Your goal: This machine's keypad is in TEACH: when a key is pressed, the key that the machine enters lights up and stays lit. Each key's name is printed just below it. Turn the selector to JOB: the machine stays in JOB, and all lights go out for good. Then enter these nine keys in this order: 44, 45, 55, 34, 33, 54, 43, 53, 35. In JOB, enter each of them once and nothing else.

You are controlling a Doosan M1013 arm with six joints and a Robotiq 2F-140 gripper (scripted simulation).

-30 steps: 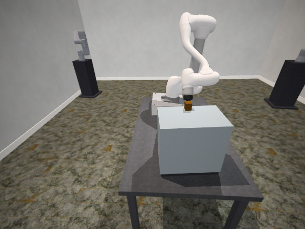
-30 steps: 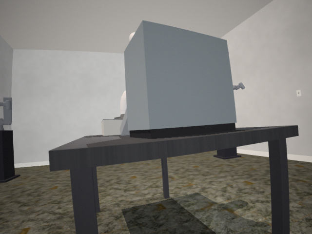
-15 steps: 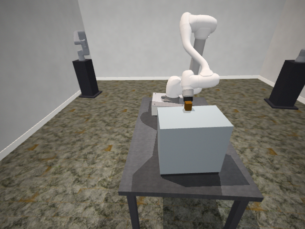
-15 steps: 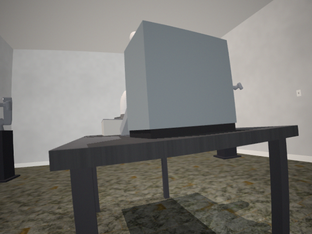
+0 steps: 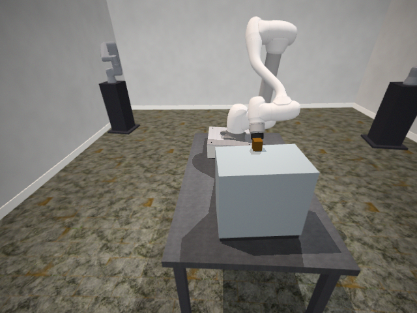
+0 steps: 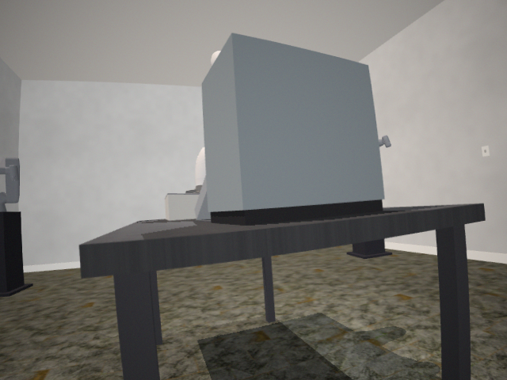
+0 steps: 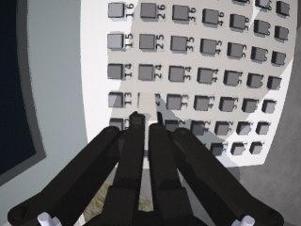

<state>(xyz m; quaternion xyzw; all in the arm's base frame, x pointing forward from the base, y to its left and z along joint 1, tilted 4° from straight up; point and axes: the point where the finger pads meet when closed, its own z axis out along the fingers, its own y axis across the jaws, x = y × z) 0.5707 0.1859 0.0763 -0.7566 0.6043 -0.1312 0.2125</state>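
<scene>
Now: hand 5 cm past the key, 5 cm to the left of it and 9 cm above it. Also, from my hand: black selector knob (1 cm ahead, 20 cm to the right, 6 cm below); white keypad panel (1 cm ahead, 8 cm to the right, 11 cm below).
</scene>
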